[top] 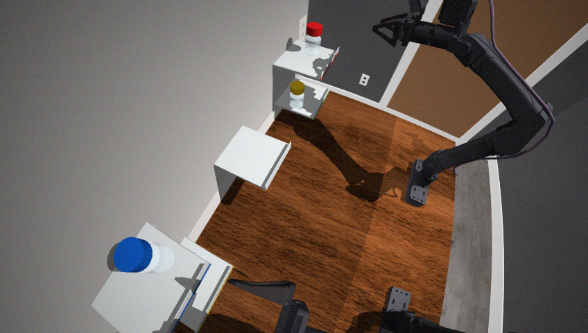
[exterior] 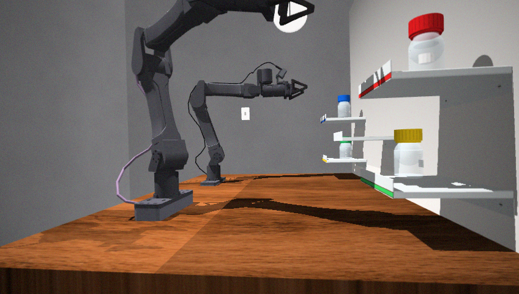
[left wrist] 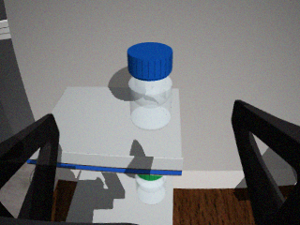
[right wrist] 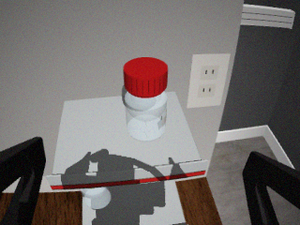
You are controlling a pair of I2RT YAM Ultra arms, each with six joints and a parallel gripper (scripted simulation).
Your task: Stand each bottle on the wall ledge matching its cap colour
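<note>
Now: the green-capped bottle 29 cm below my left hand and 19 cm ahead of it. Round my left hand: blue-capped bottle 18 cm ahead, 9 cm below; yellow-capped bottle 67 cm to the right, 29 cm below, 16 cm ahead; wall 35 cm to the right, 27 cm ahead, 2 cm above.
</note>
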